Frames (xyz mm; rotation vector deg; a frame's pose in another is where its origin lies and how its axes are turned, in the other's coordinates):
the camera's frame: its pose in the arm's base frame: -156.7 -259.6 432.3 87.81 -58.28 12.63
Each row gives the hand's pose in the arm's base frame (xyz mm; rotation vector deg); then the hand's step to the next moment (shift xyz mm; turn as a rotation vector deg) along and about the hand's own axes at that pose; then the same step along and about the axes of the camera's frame.
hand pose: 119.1 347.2 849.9 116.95 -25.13 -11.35
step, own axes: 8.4 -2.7 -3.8 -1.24 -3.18 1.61
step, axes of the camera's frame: 5.1 -6.6 -4.7 -3.18 -1.85 0.82
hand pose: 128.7 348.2 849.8 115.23 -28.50 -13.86
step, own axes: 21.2 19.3 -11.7 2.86 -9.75 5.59
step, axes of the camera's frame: 30.1 2.8 -6.6 -4.75 -10.05 3.29
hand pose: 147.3 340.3 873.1 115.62 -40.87 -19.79
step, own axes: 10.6 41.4 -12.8 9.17 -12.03 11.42
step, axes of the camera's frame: 34.5 28.3 1.0 -2.90 -16.14 9.50
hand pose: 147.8 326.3 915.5 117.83 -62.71 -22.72
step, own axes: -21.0 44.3 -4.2 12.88 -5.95 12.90
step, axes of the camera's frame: -0.4 49.2 2.0 1.01 -12.55 14.47
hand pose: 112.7 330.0 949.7 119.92 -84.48 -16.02
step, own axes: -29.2 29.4 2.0 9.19 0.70 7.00
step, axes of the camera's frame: -23.2 34.0 -5.2 2.17 -3.75 10.73
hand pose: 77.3 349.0 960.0 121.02 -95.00 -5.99
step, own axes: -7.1 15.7 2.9 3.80 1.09 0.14
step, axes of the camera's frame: -10.3 13.6 3.7 2.50 0.37 3.04
